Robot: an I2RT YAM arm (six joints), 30 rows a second.
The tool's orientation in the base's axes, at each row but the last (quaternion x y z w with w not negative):
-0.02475, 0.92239, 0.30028, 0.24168
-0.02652, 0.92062, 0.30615, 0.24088
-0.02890, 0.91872, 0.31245, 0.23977
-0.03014, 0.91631, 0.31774, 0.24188
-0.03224, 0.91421, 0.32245, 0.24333
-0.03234, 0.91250, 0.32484, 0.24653
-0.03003, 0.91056, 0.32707, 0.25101
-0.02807, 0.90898, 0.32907, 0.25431
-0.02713, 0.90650, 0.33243, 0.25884
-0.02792, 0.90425, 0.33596, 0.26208
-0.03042, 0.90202, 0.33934, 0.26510
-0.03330, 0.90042, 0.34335, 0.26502
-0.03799, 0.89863, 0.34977, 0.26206
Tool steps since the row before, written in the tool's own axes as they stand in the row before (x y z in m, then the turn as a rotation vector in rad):
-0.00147, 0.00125, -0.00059, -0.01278, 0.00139, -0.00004
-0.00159, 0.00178, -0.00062, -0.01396, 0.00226, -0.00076
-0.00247, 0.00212, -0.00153, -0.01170, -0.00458, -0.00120
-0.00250, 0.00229, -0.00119, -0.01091, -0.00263, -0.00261
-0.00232, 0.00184, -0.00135, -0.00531, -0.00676, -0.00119
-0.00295, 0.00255, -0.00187, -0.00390, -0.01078, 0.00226
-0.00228, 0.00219, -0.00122, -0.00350, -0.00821, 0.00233
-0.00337, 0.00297, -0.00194, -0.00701, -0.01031, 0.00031
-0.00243, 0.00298, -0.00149, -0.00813, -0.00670, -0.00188
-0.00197, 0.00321, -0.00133, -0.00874, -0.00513, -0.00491
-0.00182, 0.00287, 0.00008, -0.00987, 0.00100, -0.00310
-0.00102, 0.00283, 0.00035, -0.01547, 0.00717, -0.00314
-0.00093, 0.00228, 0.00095, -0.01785, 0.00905, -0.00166
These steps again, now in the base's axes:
0.00080, 0.00054, 0.00177, 0.01099, -0.00016, 0.00667
0.00079, 0.00093, 0.00214, 0.01155, 0.00002, 0.00819
0.00111, 0.00056, 0.00338, 0.01076, -0.00552, 0.00363
0.00122, 0.00087, 0.00327, 0.00906, -0.00473, 0.00533
0.00107, 0.00041, 0.00305, 0.00562, -0.00658, -0.00060
0.00122, 0.00057, 0.00411, 0.00675, -0.00750, -0.00589
0.00098, 0.00072, 0.00316, 0.00587, -0.00540, -0.00464
0.00142, 0.00074, 0.00462, 0.00848, -0.00869, -0.00285
0.00077, 0.00110, 0.00390, 0.00766, -0.00737, 0.00123
0.00036, 0.00141, 0.00372, 0.00645, -0.00812, 0.00439
0.00092, 0.00203, 0.00257, 0.00681, -0.00241, 0.00747
0.00035, 0.00225, 0.00199, 0.01010, 0.00158, 0.01400
0.00065, 0.00222, 0.00126, 0.01233, 0.00368, 0.01542

